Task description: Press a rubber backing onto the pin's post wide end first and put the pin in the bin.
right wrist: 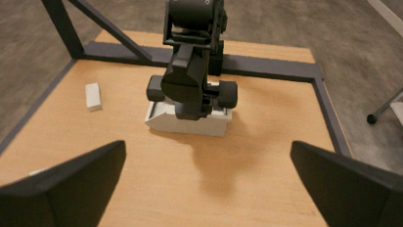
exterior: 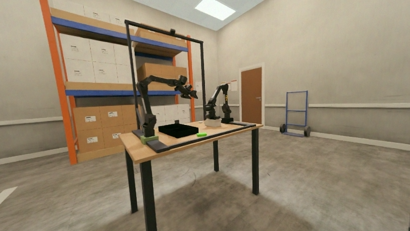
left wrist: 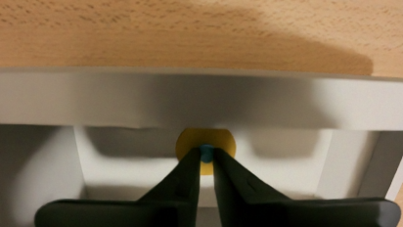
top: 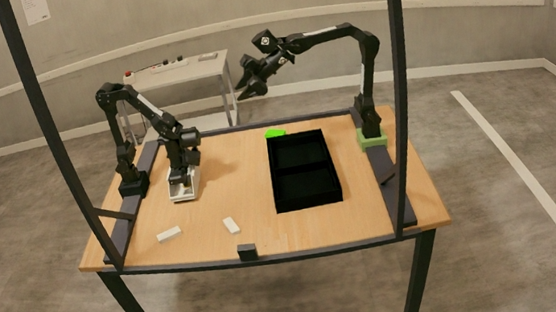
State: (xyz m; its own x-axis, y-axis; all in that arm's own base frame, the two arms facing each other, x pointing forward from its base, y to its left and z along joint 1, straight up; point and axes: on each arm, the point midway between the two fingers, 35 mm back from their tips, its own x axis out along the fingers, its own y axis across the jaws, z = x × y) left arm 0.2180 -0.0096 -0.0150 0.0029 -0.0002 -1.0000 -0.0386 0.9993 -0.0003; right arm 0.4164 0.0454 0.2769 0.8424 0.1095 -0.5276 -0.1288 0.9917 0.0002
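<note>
My left gripper is now 1 cm past the white bin and 1 cm above it. Round my left hand: round pin 3 cm below; black tray 41 cm to the right, 6 cm behind, 3 cm below.
</note>
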